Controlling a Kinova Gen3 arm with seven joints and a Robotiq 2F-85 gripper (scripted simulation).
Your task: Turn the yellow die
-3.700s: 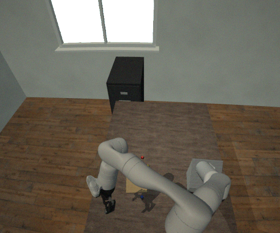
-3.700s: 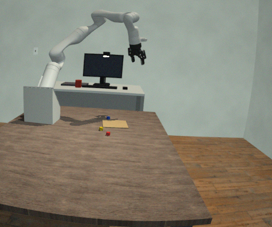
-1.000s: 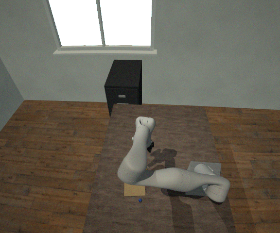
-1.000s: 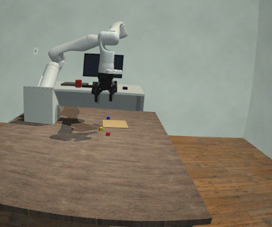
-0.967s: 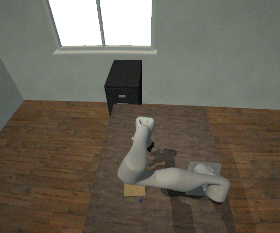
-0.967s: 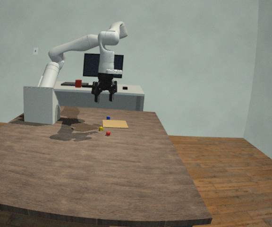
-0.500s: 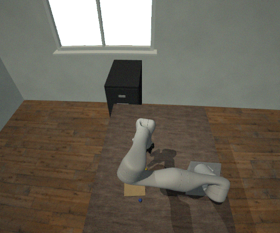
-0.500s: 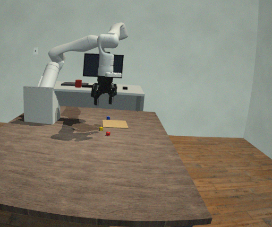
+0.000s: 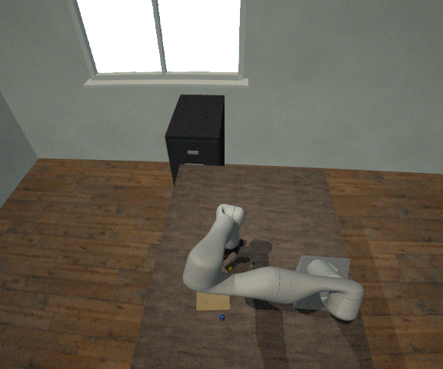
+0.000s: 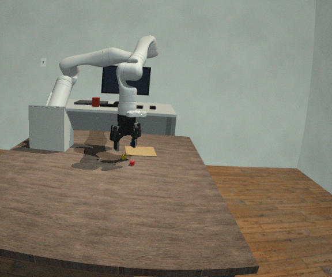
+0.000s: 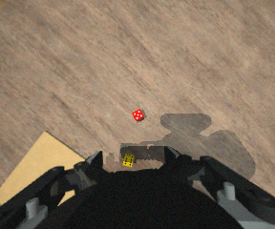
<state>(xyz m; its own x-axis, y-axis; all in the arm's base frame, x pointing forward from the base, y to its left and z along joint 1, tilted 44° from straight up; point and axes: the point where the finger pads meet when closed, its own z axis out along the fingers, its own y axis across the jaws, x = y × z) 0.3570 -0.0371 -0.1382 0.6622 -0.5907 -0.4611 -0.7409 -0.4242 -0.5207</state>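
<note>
The yellow die lies 10 mm behind my hand, 20 mm to the left of it and 50 mm below it. The rest, counted from my hand: red die 30 mm ahead, 50 mm to the right, 50 mm below; blue die 30 mm ahead, 240 mm to the left, 50 mm below; tan mat 70 mm ahead, 140 mm to the left, 50 mm below.
</note>
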